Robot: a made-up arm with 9 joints.
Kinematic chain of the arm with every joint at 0, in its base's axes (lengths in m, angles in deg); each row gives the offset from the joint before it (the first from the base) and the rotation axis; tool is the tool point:
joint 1: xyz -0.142 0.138 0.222 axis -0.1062 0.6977 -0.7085
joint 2: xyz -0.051 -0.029 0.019 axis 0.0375 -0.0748 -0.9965
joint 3: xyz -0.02 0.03 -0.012 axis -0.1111 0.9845 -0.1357
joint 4: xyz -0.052 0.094 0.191 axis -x
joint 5: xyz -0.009 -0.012 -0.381 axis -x
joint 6: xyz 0.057 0.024 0 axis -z
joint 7: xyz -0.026 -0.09 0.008 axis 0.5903 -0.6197 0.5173
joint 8: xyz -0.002 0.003 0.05 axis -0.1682 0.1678 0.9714
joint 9: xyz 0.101 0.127 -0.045 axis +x
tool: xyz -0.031 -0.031 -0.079
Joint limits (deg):
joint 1: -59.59..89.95
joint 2: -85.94..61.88
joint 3: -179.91..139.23
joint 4: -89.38..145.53
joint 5: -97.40..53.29
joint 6: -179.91..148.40
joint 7: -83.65..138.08
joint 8: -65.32..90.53
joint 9: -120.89..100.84
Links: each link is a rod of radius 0.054 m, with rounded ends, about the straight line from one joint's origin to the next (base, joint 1, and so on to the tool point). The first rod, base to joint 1, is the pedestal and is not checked.
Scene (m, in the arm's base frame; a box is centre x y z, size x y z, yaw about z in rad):
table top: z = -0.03
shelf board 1: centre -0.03 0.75 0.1 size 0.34 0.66 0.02 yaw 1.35
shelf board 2: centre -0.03 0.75 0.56 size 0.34 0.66 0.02 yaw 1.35
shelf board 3: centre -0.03 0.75 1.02 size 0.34 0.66 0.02 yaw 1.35
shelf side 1: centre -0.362 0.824 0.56 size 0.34 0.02 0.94 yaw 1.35
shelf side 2: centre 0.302 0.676 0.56 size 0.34 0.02 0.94 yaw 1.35
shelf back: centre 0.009 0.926 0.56 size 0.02 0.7 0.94 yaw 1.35
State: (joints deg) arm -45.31 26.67 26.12 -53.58 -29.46 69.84 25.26 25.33 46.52
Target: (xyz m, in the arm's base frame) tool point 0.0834 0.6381 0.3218
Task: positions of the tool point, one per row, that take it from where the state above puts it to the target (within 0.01 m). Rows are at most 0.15 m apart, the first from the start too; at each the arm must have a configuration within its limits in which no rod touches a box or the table.
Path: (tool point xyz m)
1: -0.1025 0.5918 0.3503
2: -0.0142 0.6234 0.3458
3: 0.0833 0.6381 0.3218

